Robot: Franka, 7 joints.
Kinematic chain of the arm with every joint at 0, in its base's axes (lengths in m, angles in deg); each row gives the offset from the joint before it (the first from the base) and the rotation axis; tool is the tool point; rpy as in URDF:
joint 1: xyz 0 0 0.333 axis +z
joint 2: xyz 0 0 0 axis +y
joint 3: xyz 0 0 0.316 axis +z
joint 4: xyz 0.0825 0 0 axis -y
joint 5: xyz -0.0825 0 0.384 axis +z
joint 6: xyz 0 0 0 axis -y
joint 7: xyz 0.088 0 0 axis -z
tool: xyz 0 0 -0.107 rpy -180 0 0
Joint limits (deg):
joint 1: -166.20..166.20
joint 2: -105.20..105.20
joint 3: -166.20..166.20
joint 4: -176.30..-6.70
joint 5: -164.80..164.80
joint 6: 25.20..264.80
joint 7: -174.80..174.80
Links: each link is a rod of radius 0.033 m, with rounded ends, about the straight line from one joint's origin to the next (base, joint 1, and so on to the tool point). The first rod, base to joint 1, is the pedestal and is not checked.
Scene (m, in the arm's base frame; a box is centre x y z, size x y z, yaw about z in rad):
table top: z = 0
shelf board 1: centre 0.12 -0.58 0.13 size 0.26 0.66 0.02 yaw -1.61
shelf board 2: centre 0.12 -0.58 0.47 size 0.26 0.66 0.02 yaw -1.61
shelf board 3: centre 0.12 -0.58 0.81 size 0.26 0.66 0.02 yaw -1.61
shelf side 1: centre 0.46 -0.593 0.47 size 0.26 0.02 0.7 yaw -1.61
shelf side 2: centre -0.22 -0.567 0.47 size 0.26 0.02 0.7 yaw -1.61
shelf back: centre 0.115 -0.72 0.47 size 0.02 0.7 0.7 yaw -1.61
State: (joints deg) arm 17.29 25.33 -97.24 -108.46 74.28 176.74 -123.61
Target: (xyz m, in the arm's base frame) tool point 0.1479 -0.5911 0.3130
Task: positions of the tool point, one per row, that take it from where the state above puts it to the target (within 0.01 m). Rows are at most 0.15 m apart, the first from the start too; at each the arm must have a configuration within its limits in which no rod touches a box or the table.
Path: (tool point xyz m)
1: 0.1644 -0.4881 0.6106
2: 0.1665 -0.4007 0.6166
3: 0.1544 -0.2947 0.6314
4: 0.1704 -0.3335 0.5217
5: 0.1714 -0.3421 0.4121
6: 0.1583 -0.3243 0.3130
7: 0.1759 -0.3885 0.2961
8: 0.1816 -0.4560 0.2893
9: 0.1729 -0.5246 0.2947
10: 0.1480 -0.5911 0.3130

